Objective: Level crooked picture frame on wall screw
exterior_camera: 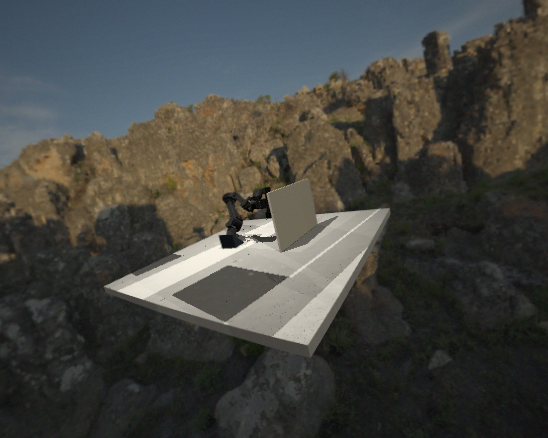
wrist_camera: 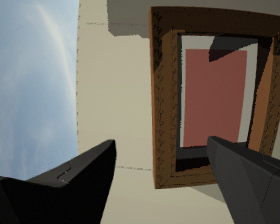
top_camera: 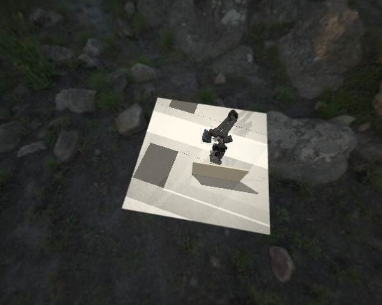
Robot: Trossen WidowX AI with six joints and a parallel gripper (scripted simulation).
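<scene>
My gripper tip is now 8 cm short of the brown wooden picture frame and 6 cm above it. From my gripper tip the other things lie so: wall panel (8 cm ahead, 1 cm to the left, 7 cm below).
</scene>
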